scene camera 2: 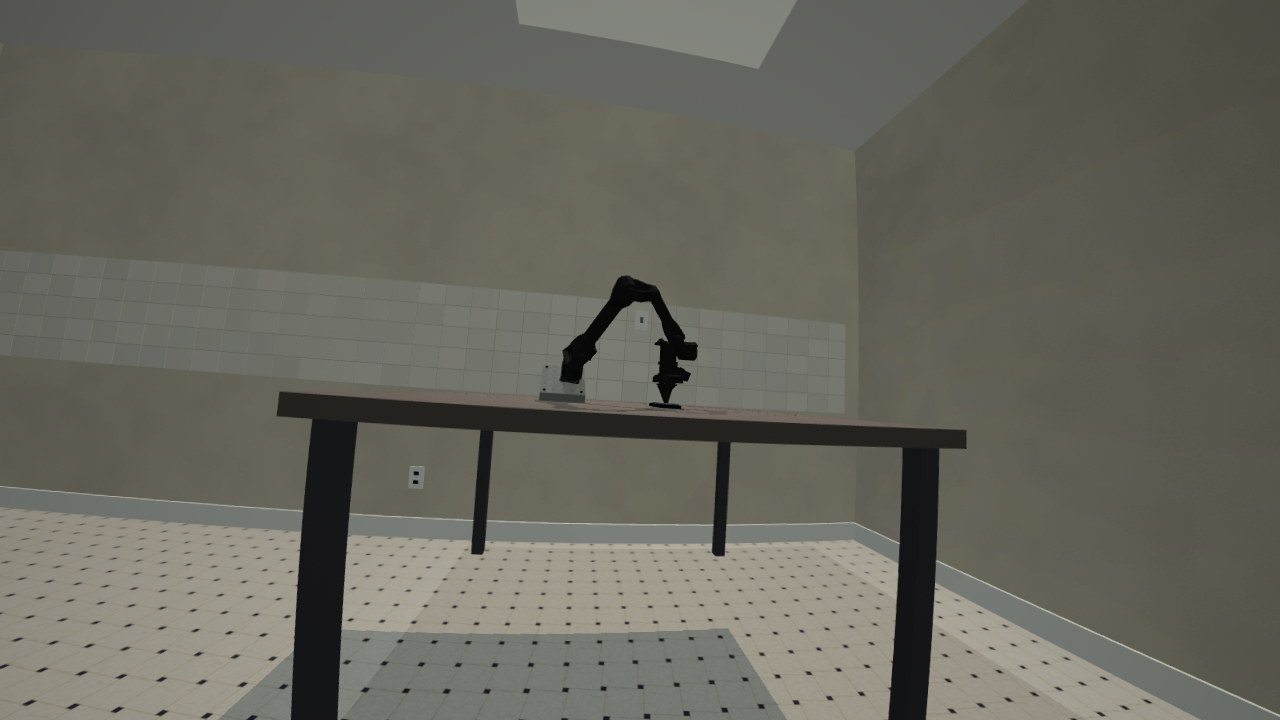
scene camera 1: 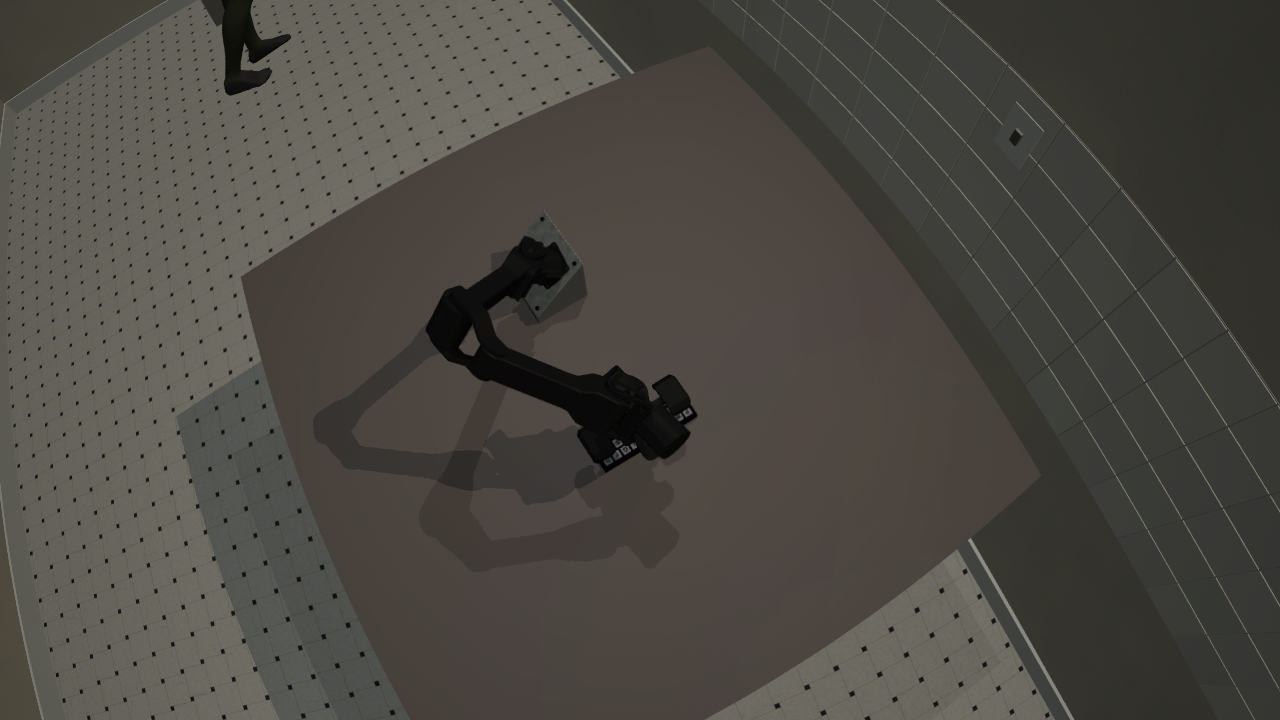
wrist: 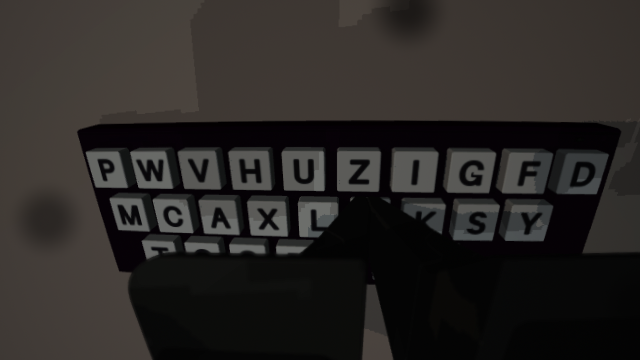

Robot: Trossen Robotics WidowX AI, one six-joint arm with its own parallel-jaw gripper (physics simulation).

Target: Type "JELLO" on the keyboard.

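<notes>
The black keyboard lies on the table with pale letter keys. My gripper is shut and empty, pointing down. In the wrist view its tips are over the middle-row key between L and K, hiding that key's letter; whether they touch it I cannot tell. The L key is partly covered at its lower right. In the bottom row, the T key and the tops of several keys to its right show. The fingers hide the rest of that row; no J or E shows. The arm covers the keyboard's middle in scene camera 1.
The brown table carries the arm's grey base plate. The arm's shadows fall across the table and partly over the keys. A person's legs stand on the tiled floor beyond the table.
</notes>
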